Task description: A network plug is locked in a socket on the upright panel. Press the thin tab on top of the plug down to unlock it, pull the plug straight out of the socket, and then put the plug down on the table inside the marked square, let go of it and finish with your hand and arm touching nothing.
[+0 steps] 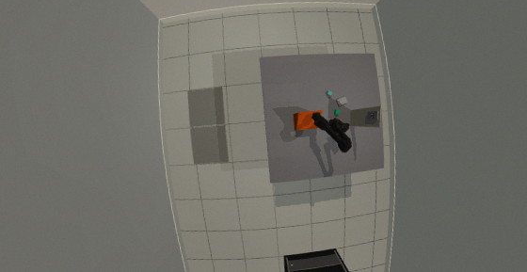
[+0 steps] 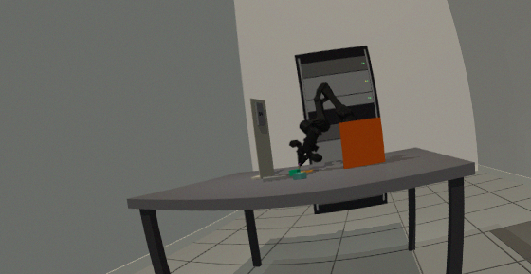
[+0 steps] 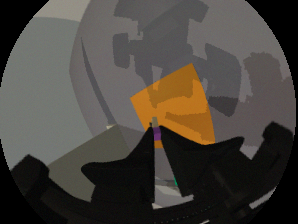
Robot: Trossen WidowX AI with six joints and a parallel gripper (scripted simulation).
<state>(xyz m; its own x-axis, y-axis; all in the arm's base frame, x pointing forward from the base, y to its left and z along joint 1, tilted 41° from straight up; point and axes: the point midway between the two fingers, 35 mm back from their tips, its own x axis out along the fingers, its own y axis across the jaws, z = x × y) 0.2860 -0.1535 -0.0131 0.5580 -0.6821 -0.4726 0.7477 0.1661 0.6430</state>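
Right now the orange marked square is 4 cm below my gripper tip and 1 cm behind it. From my gripper tip the other things lie so: green block 14 cm to the left, 2 cm below; network plug right at my gripper tip; upright beige panel 17 cm ahead, 15 cm above, 8 cm to the left.
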